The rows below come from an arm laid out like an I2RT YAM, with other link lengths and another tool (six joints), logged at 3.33 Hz.
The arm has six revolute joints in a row. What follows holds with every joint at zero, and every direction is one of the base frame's.
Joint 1 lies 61.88 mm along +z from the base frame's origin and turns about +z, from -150 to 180 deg.
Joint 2 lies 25.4 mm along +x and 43.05 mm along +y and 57.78 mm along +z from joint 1 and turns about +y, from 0 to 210 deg.
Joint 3 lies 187.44 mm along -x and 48.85 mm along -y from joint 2 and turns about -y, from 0 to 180 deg.
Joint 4 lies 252.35 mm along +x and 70.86 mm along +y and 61.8 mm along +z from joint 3 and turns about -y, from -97 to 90 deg.
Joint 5 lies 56.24 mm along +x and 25.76 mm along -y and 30.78 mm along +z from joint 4 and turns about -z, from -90 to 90 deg.
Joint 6 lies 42.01 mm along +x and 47.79 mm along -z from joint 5 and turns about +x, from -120 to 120 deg.
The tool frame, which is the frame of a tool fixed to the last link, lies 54 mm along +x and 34 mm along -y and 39 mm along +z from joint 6; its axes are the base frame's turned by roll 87.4, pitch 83.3 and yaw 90 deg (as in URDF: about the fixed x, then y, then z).
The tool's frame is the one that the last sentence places.
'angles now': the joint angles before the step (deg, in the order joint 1, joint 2, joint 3, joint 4, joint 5, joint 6). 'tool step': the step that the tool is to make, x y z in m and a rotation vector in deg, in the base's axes. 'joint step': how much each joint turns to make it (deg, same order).
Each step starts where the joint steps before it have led.
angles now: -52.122 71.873 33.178 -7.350 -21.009 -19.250
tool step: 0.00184 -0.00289 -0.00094 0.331 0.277 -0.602
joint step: 0.185 1.457 1.093 0.144 0.556 0.596
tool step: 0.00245 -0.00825 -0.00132 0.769 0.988 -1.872
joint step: 0.084 3.109 2.768 -0.440 1.563 1.290
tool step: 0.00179 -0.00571 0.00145 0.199 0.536 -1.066
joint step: -0.007 1.692 2.004 -0.609 0.938 0.605
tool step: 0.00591 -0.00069 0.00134 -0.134 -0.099 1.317
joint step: 0.434 1.430 1.470 -0.089 -0.594 -0.688
